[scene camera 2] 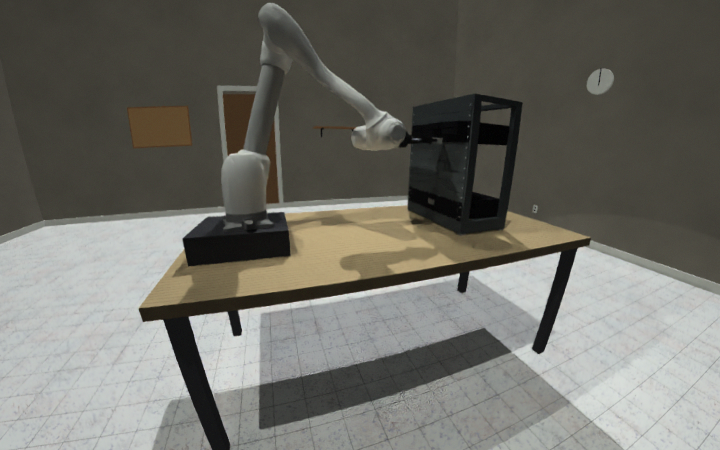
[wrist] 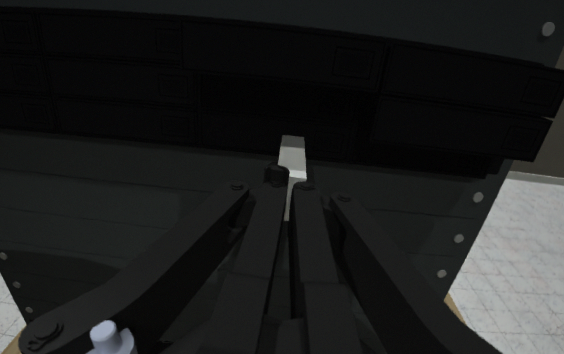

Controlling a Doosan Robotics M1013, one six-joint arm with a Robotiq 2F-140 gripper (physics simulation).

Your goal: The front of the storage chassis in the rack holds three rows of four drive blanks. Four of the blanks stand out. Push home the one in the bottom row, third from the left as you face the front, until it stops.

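Places are measured from the arm's base along level axes (x right, y ahead, z up), in metres.
Pixels of known places: gripper, fingertip midpoint: [scene camera 2: 441,140] [wrist: 291,153]; arm's base, origin of the base link: [scene camera 2: 247,224].
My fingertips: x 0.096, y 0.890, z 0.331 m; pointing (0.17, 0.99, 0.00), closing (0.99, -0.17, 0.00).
For each thing: its middle in the pictures, then the offset to it from my fingertips. "*": a spot on its surface instead. Level surfaces: height alone.
- storage chassis, surface spot: [scene camera 2: 450,132] * dx +0.101, dy -0.051, dz +0.035 m
- bottom-row third blank, body centre: [wrist: 278,115] dx -0.004, dy +0.061, dz +0.011 m
- top-row third blank, body centre: [wrist: 284,49] dx -0.009, dy +0.026, dz +0.069 m
- top, surface spot: [wrist: 465,75] * dx +0.081, dy -0.048, dz +0.070 m
- wooden table, its level: dz -0.424 m
The storage chassis [scene camera 2: 450,132] sits high in the rack; its rows of dark drive blanks cross the upper wrist view. The bottom-row third blank [wrist: 240,134] looks about level with its left neighbour [wrist: 120,120]; dim light hides its exact depth. The third blank above it [wrist: 280,97] sits back in shadow. The top-row third blank [wrist: 270,50] and the fourth blanks of the top [wrist: 465,75] and middle [wrist: 450,122] rows stand out. My gripper [scene camera 2: 436,140] [wrist: 291,153] is shut and empty, its pale tip over the bottom-row third blank's face, apparently touching it.
The black rack [scene camera 2: 465,175] stands on the wooden table [scene camera 2: 318,254]. Its right upright with round screws [wrist: 467,217] shows in the wrist view. A lower dark unit [scene camera 2: 446,205] sits near the rack's bottom. The protruding fourth blanks are to the right of my fingers.
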